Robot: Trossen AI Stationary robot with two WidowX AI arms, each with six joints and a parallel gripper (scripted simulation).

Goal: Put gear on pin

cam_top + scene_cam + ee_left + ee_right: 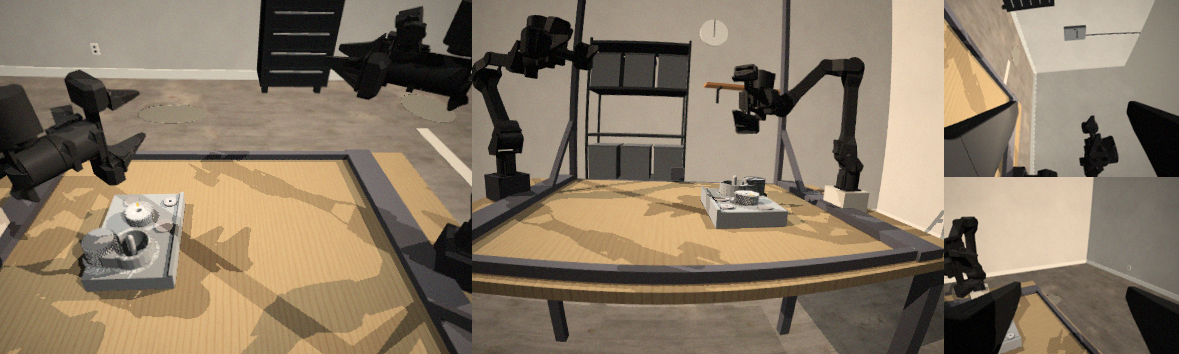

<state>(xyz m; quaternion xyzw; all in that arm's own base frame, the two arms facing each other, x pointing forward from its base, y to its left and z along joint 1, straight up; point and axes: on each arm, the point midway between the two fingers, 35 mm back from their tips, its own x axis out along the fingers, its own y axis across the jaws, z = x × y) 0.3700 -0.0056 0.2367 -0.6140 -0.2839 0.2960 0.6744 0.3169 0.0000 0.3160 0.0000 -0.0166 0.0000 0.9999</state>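
My left gripper is now 3 cm short of the loose gear, 3 cm to the right of it and 25 cm above it. From my left hand the other things lie so: flat round disc: 1 cm ahead, 3 cm to the right, 26 cm below.
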